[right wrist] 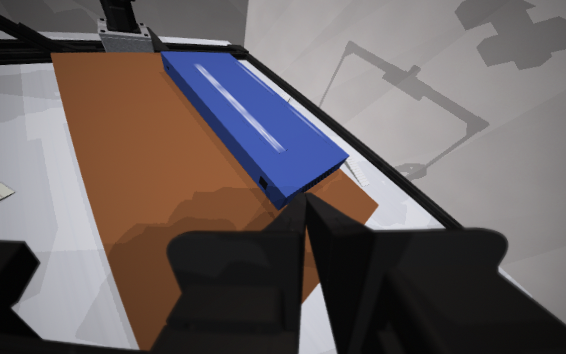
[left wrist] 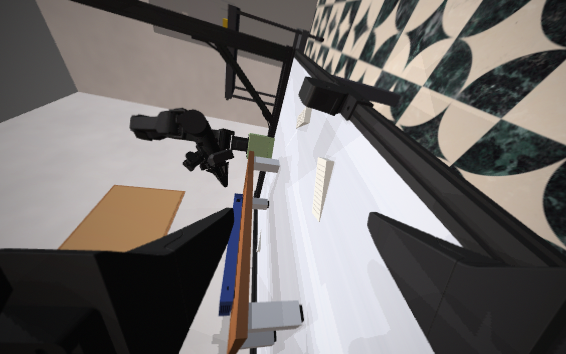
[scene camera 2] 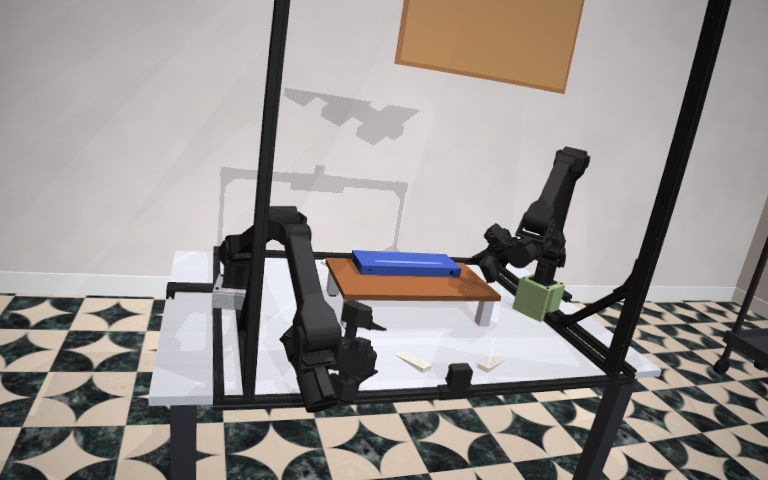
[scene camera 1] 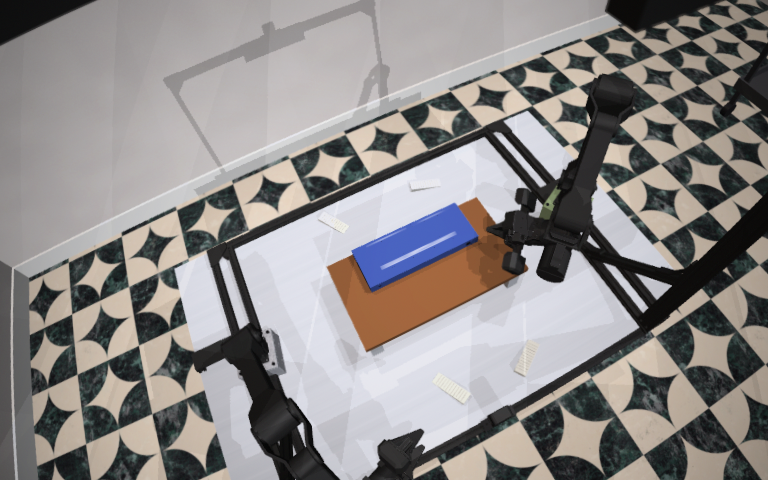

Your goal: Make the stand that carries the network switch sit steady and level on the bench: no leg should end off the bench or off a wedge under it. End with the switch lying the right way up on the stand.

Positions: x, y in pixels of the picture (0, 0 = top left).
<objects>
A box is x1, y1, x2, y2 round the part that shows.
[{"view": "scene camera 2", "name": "my left gripper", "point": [381, 350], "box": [328, 300, 386, 402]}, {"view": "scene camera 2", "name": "my right gripper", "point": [469, 260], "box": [469, 223, 518, 282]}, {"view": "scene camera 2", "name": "blue network switch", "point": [367, 262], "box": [351, 250, 461, 276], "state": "on a brown stand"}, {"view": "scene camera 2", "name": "brown stand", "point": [343, 275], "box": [325, 258, 501, 328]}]
</objects>
